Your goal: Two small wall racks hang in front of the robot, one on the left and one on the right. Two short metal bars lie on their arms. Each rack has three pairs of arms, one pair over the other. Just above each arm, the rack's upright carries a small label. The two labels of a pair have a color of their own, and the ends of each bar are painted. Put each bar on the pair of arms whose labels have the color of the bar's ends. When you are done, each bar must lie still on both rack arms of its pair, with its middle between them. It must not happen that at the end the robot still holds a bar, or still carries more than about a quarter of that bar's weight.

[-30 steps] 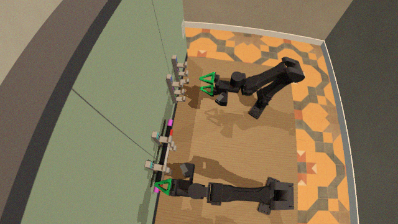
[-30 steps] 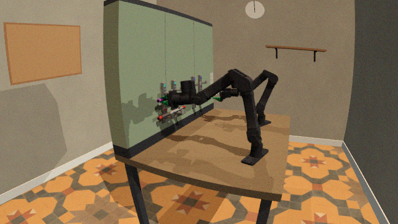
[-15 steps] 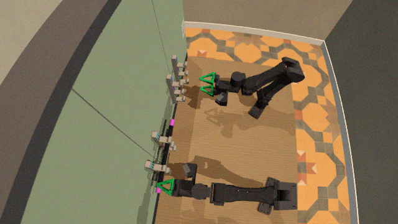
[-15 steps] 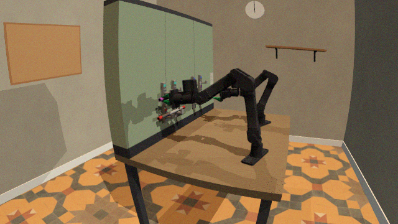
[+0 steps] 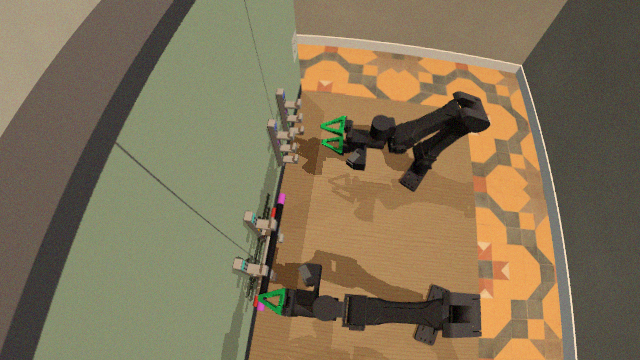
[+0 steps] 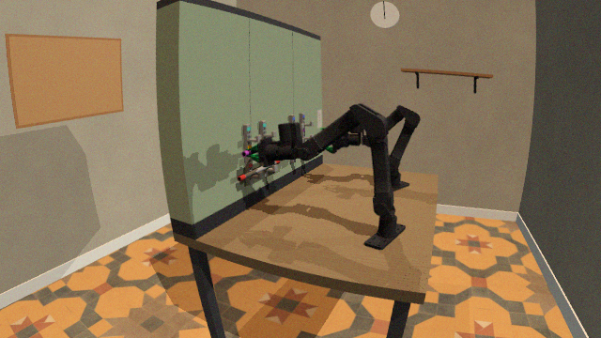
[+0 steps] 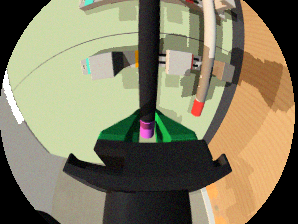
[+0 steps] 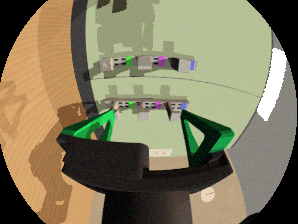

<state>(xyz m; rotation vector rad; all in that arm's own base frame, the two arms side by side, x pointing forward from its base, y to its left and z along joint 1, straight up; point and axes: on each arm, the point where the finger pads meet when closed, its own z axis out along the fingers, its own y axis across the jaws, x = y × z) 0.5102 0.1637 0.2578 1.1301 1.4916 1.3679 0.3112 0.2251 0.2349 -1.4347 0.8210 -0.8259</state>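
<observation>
The bar lies 130 mm to the right of my left hand and 20 mm behind it. The rest, counted from my left hand: green wall panel: 320 mm to the right, 170 mm above, 90 mm ahead.
</observation>
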